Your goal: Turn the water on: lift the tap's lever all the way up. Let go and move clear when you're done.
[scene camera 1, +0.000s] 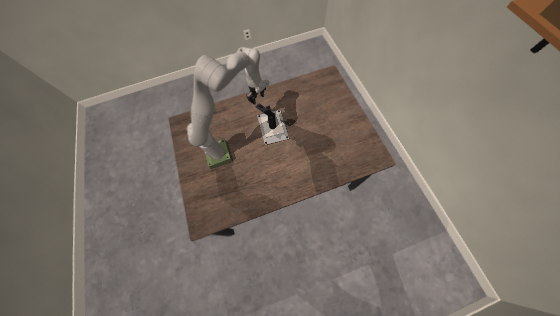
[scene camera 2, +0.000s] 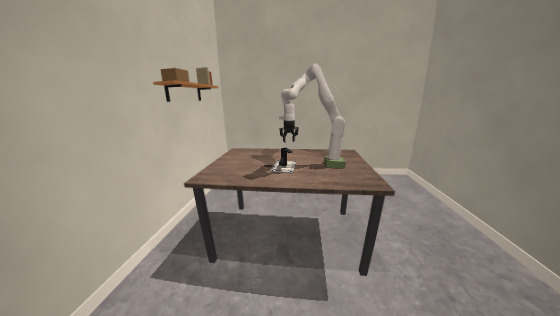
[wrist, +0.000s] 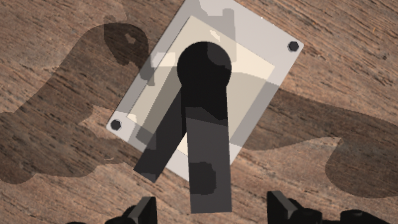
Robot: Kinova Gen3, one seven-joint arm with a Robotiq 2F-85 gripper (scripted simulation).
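Observation:
There's a pale square base plate (wrist: 250,72) to be seen here.

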